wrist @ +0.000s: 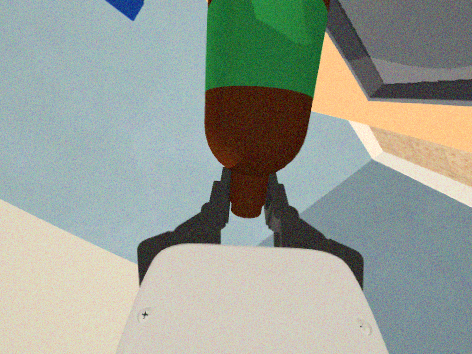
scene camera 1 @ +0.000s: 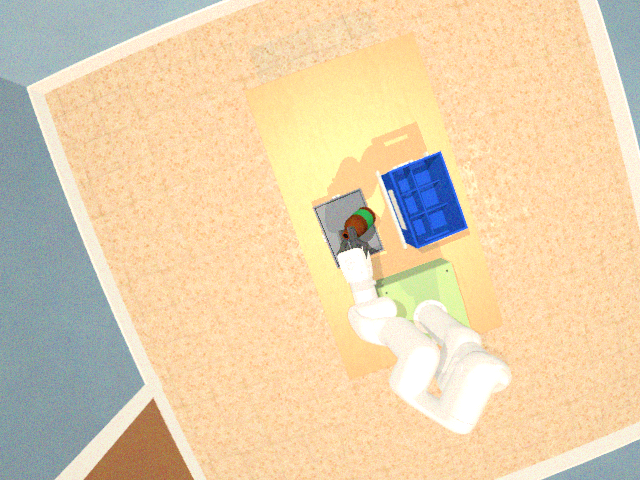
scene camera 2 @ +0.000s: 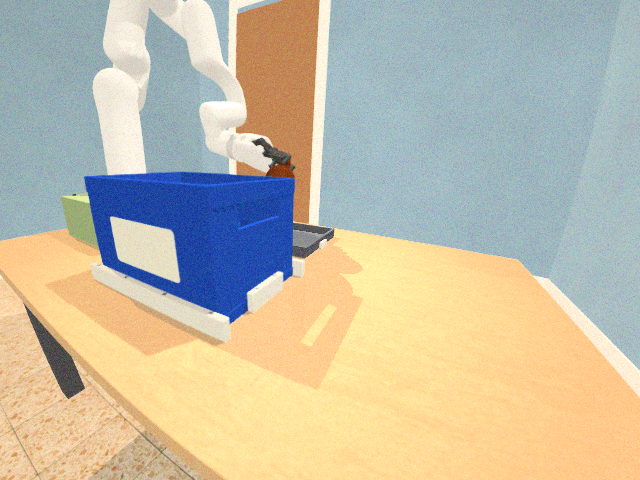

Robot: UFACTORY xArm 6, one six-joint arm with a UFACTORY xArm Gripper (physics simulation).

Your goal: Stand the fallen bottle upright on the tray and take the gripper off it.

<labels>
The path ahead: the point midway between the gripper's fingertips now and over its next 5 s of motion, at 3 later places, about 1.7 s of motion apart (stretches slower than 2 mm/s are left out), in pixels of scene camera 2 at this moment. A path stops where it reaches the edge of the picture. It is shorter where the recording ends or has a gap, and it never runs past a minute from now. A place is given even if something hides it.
My gripper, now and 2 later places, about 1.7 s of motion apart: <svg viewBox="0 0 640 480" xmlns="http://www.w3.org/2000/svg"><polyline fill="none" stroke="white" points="290,165 293,174 291,185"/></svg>
</labels>
